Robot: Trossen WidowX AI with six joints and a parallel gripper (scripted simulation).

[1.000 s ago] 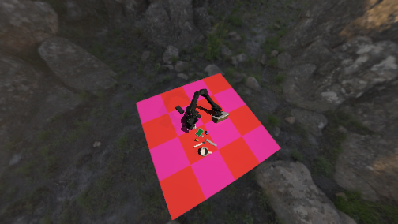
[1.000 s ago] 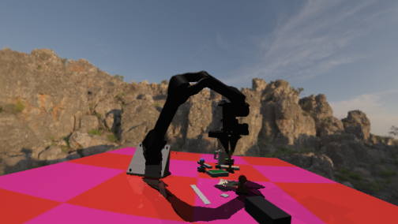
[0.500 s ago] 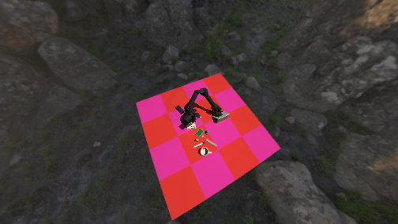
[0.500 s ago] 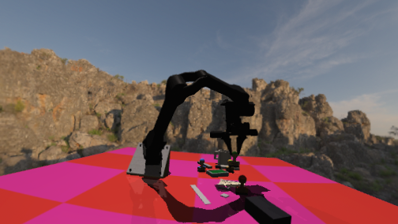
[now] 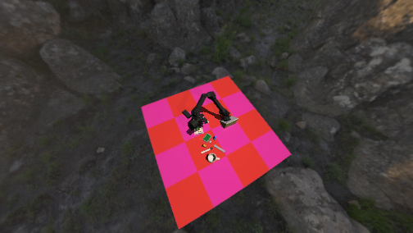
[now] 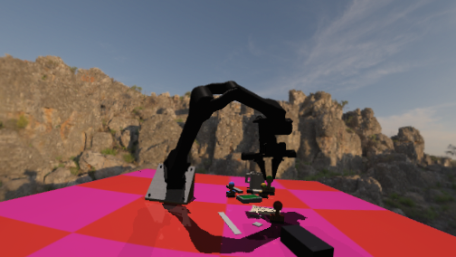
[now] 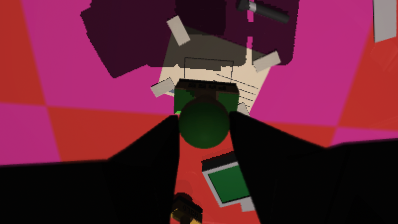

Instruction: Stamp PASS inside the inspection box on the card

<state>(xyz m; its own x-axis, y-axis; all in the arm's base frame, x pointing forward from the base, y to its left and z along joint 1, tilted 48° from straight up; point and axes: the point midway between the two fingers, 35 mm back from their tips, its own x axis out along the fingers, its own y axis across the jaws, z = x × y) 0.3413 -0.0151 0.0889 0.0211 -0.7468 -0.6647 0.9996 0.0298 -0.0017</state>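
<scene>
Now: the card 1 cm behind my gripper tip and 11 cm below it. From my gripper tip the other things lie so: green-knobbed stamp (3 cm below); then red-knobbed stamp (9 cm to the right, 9 cm below); then green ink pad (5 cm behind, 12 cm to the left, 11 cm below).
</scene>
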